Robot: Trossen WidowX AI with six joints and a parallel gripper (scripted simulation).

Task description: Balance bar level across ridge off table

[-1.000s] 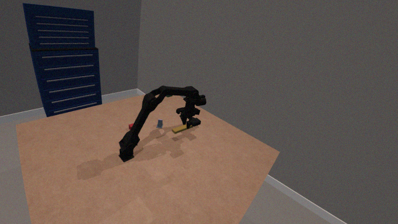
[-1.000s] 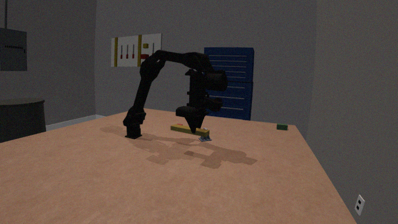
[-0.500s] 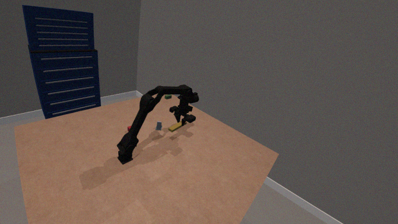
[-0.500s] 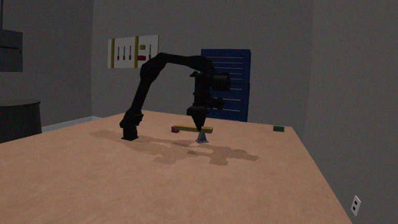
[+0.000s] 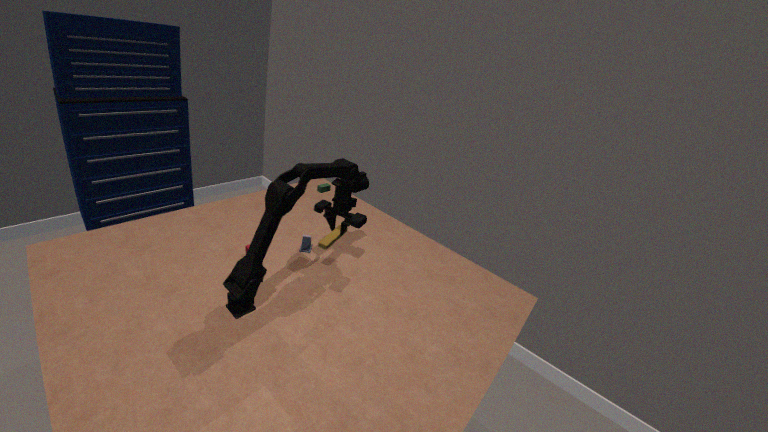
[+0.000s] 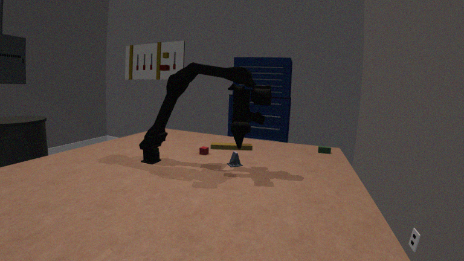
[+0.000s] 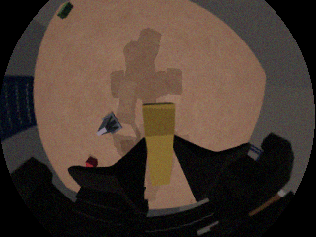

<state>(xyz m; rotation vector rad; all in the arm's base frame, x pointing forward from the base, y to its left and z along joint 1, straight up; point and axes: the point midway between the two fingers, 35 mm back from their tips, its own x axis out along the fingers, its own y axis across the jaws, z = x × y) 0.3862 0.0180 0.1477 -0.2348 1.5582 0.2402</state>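
Now: gripper tip 3 cm past the yellow bar and 1 cm to the left of it. Round my gripper tip: red cube 23 cm behind, 19 cm to the left, 10 cm below; green block 35 cm ahead, 48 cm to the left, 10 cm below.
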